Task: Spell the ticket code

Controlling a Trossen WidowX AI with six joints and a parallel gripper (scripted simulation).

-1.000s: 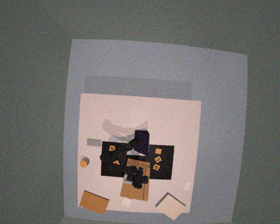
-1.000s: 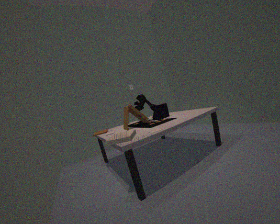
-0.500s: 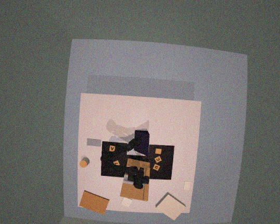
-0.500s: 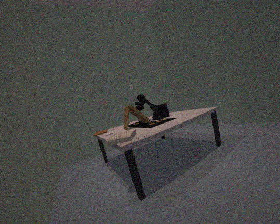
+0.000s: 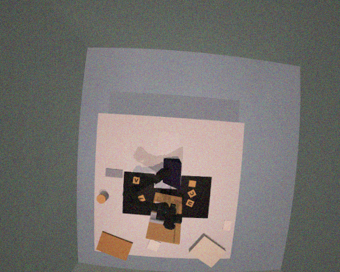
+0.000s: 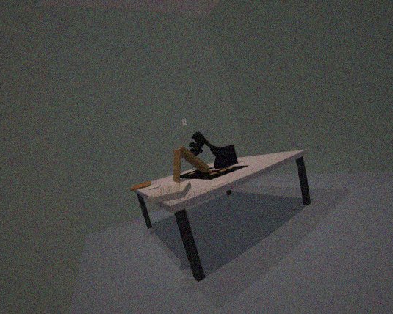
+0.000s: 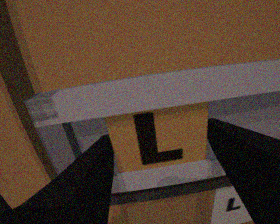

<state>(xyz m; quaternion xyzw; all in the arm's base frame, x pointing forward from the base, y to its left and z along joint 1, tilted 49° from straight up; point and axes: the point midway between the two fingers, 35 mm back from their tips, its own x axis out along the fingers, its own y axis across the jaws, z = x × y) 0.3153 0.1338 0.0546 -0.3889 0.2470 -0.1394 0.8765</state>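
Right now the letter tile is right at my gripper tip. The rest, counted from my gripper tip: white ticket 60 mm behind, 80 mm to the right, 70 mm below; black mat 150 mm behind, 30 mm to the right, 170 mm below; beige box 360 mm ahead, 430 mm to the left, 150 mm below.
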